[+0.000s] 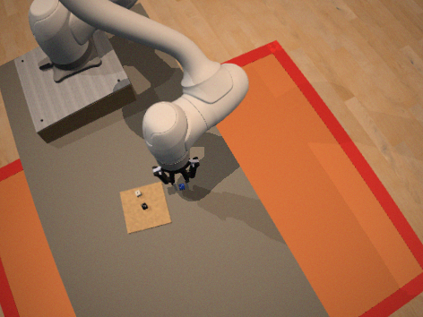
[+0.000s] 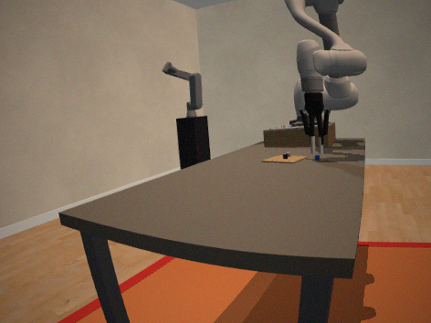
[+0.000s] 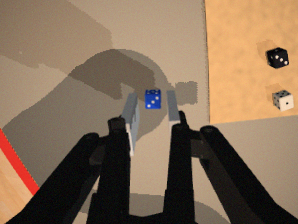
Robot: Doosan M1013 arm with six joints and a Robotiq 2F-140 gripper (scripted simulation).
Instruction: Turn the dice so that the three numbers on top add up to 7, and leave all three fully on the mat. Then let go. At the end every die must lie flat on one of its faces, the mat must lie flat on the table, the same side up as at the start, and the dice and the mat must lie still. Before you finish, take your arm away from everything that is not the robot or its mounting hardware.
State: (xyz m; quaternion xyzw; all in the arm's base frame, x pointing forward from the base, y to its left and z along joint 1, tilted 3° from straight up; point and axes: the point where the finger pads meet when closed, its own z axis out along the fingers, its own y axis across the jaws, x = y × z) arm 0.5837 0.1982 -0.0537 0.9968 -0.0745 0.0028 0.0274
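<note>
My gripper is now 5 cm above the blue die. The rest, counted from my hand: black die 2 cm ahead, 13 cm to the right, 4 cm below; tan mat 2 cm ahead, 13 cm to the right, 5 cm below; white die 3 cm behind, 14 cm to the right, 4 cm below.
</note>
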